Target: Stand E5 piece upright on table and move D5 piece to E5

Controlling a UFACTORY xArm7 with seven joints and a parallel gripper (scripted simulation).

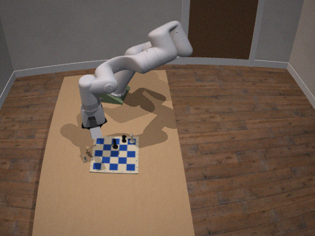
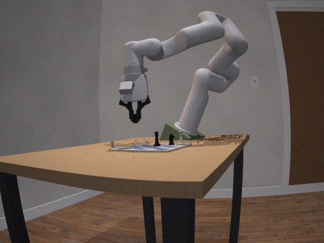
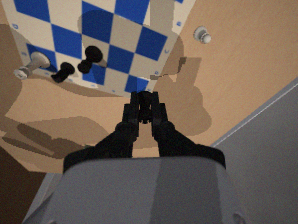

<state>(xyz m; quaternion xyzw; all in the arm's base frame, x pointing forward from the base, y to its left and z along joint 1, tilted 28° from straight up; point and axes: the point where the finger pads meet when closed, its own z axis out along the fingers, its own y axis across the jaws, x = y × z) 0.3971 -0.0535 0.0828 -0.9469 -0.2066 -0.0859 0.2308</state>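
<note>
My hand is 30 mm short of the chessboard, 80 mm to the right of it and 110 mm above it. Also, from my hand: white pawn 80 mm ahead, 50 mm to the right, 100 mm below; black knight 60 mm behind, 120 mm to the left, 100 mm below; black pawn 10 mm below.
</note>
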